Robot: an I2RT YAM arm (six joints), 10 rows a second.
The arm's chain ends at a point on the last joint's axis. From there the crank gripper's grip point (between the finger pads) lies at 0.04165 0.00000 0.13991 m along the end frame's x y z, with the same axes.
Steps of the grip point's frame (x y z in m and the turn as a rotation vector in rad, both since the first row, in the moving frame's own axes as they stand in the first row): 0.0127 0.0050 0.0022 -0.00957 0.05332 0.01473; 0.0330 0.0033 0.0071 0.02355 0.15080 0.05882; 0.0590 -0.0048 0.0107 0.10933 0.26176 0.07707; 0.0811 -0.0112 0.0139 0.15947 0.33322 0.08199; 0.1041 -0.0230 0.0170 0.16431 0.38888 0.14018; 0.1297 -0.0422 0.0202 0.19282 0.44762 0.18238
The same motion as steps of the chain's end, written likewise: 0.0053 0.0030 0.0046 -0.00957 0.05332 0.01473; 0.0124 0.0034 0.0150 0.02355 0.15080 0.05882; 0.0239 0.0051 0.0269 0.10933 0.26176 0.07707; 0.0371 0.0043 0.0366 0.15947 0.33322 0.08199; 0.0534 -0.0115 0.0445 0.16431 0.38888 0.14018; 0.0722 -0.0310 0.0535 0.19282 0.44762 0.18238
